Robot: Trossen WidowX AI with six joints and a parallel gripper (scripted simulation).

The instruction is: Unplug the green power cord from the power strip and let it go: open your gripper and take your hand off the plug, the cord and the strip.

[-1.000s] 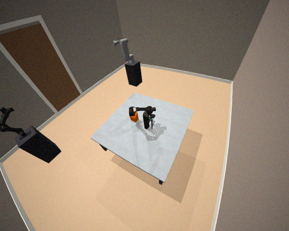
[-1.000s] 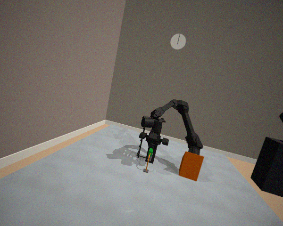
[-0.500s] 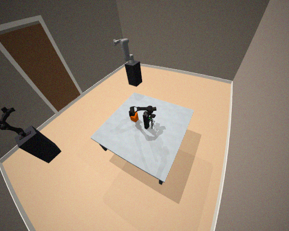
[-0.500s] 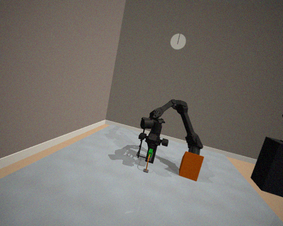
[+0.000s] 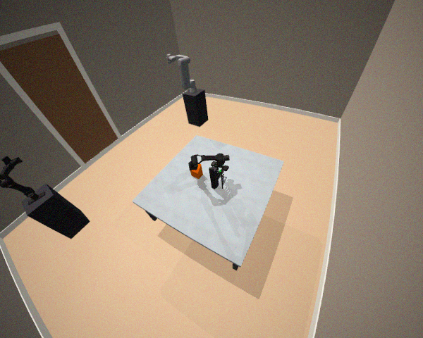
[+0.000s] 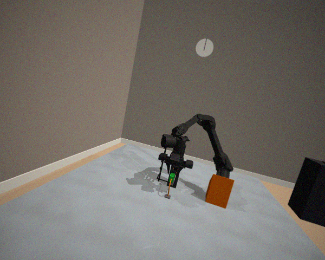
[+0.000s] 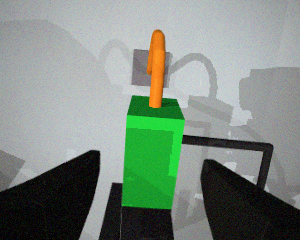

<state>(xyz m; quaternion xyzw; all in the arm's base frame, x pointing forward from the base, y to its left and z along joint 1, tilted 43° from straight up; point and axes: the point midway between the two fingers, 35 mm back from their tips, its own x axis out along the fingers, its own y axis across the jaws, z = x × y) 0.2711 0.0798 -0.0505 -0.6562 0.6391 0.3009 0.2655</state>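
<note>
My gripper tip is now 20 mm to the left of the green plug and 10 mm above it. Also, from my gripper tip: grey block 120 mm below, 30 mm to the left.
</note>
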